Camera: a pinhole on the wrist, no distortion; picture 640 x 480 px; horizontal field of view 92.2 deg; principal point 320.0 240.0 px. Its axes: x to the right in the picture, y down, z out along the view. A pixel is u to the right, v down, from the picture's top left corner.
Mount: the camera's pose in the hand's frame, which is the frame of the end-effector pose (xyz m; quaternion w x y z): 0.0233 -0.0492 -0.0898 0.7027 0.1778 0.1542 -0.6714
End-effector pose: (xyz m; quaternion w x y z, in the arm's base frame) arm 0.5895 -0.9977 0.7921 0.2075 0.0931 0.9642 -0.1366
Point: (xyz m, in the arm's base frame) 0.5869 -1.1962 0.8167
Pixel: 436 145
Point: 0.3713 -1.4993 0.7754
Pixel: 610 331
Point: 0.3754 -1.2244 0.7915
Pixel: outside the picture
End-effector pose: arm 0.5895 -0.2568 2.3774 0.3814 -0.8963 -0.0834 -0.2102
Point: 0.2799 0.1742 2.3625
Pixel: 419 22
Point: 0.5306 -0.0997 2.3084
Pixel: 209 100
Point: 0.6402 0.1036 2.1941
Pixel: 211 210
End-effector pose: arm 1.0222 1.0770 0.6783 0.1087 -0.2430 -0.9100 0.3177
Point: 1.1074 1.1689 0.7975
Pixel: behind the camera
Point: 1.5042 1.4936 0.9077
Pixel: behind the camera
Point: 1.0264 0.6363 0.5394
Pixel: 277 76
